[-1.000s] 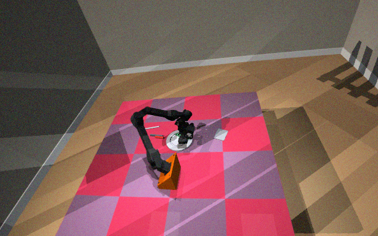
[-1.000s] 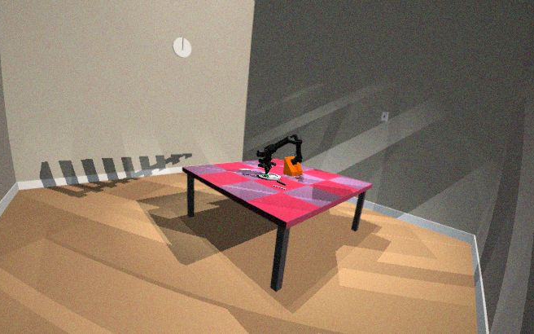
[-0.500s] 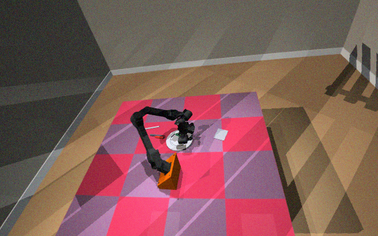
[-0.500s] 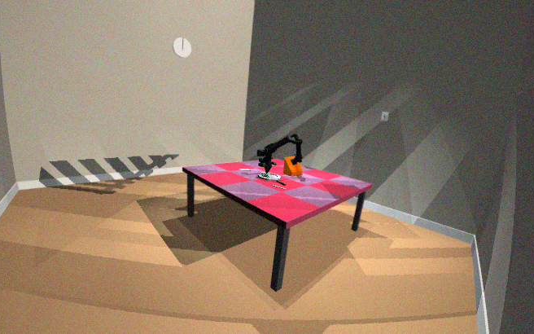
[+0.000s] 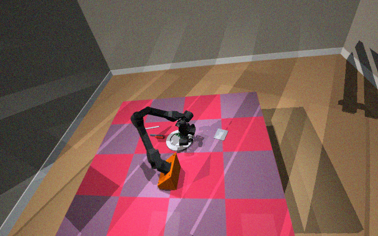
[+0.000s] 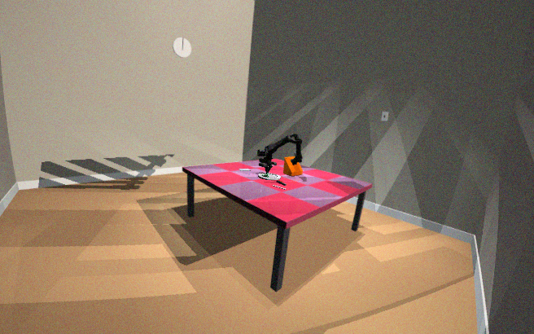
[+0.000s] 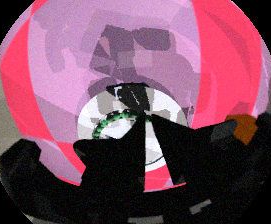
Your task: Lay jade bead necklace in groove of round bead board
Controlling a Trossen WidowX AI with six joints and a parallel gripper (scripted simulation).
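Now: gripper tip 30 mm short of the round white bead board, 60 mm to the right of it and 10 mm above it. From my gripper tip the other things lie so: red-handled tool (80 mm ahead, 230 mm to the left, 10 mm below); flat grey pad (60 mm ahead, 250 mm to the right, 20 mm below); thin white rod (180 mm ahead, 300 mm to the left, 20 mm below).
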